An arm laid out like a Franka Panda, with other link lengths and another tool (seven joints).
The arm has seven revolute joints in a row. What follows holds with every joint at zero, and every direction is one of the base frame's.
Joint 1 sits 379.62 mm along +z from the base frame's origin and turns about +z.
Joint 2 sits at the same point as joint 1 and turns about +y.
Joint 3 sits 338.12 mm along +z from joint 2 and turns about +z.
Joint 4 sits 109.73 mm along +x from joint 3 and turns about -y.
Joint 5 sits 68.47 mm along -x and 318.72 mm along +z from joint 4 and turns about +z.
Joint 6 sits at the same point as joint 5 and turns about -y.
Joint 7 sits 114.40 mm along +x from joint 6 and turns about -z.
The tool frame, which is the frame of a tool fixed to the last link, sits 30.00 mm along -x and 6.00 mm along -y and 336.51 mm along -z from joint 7; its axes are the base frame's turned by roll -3.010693, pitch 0.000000 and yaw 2.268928 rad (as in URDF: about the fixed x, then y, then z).
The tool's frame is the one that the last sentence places.
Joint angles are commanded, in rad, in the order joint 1, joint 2, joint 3, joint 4, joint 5, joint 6, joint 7. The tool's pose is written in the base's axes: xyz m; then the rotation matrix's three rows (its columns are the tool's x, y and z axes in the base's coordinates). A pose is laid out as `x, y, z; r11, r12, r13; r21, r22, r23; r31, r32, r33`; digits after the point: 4 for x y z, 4 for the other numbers.
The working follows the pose.
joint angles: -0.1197, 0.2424, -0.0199, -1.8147, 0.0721, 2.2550, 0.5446
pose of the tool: 0.6493, -0.0658, 0.2810; 0.0221, 0.9971, 0.0733; 0.9994, -0.0241, 0.0267; 0.0283, 0.0726, -0.9970
Where each joint sits with the arm in this pose, in the base's axes (m; each line is computed from the numbers above, not from the rounded line before):
joint 1: 0.0000 0.0000 0.3796
joint 2: 0.0000 0.0000 0.3796
joint 3: 0.0806 -0.0097 0.7079
joint 4: 0.1861 -0.0246 0.6815
joint 5: 0.4967 -0.0685 0.5931
joint 6: 0.4967 -0.0685 0.5931
joint 7: 0.6070 -0.0891 0.6155
the tool: 0.6493 -0.0658 0.2810

